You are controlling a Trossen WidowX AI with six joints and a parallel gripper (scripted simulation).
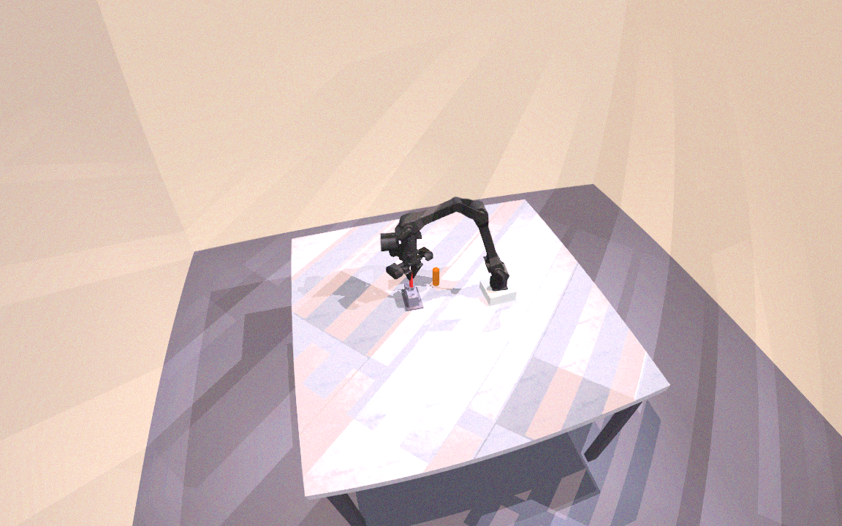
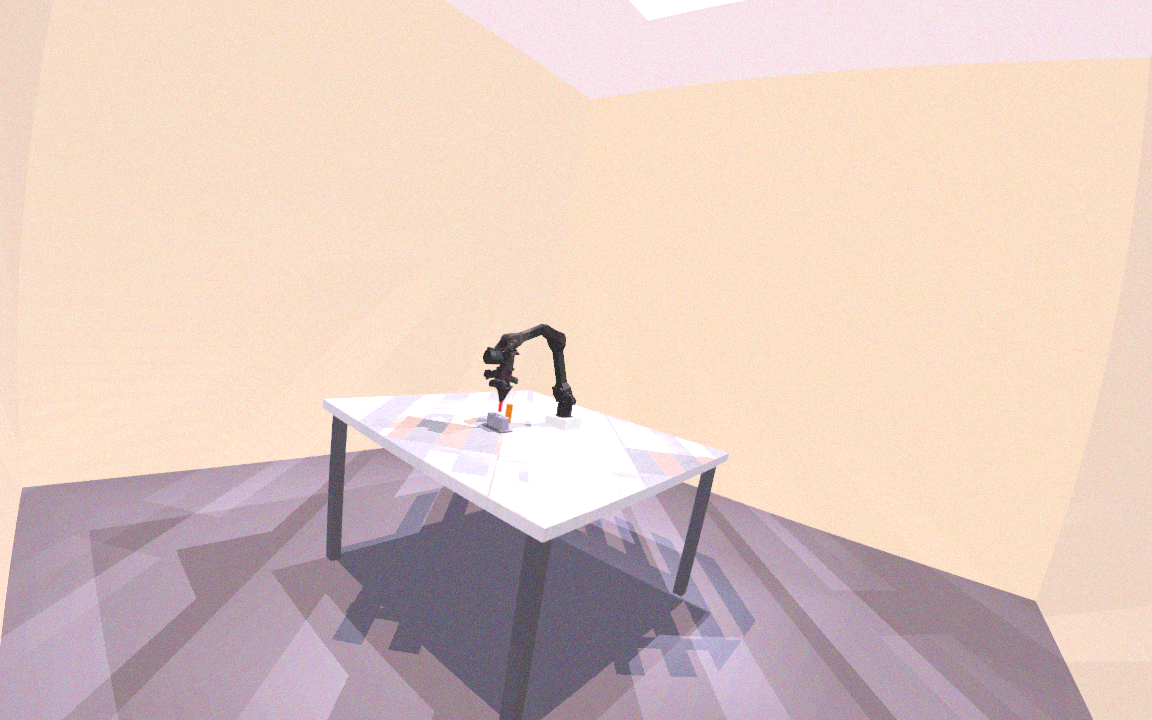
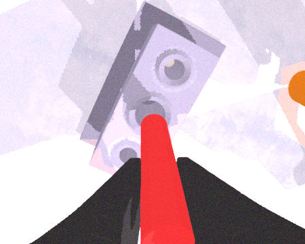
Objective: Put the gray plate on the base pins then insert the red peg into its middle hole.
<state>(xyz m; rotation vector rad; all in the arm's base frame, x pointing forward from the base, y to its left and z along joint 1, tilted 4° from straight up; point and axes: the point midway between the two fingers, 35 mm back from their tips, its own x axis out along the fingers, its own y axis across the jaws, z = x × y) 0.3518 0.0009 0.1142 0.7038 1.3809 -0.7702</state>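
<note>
Right now my gripper tip is right at the red peg. From my gripper tip the other things lie so: orange cylinder (110 mm behind, 80 mm to the right, 70 mm below); then gray plate (70 mm below); then base (110 mm below).
</note>
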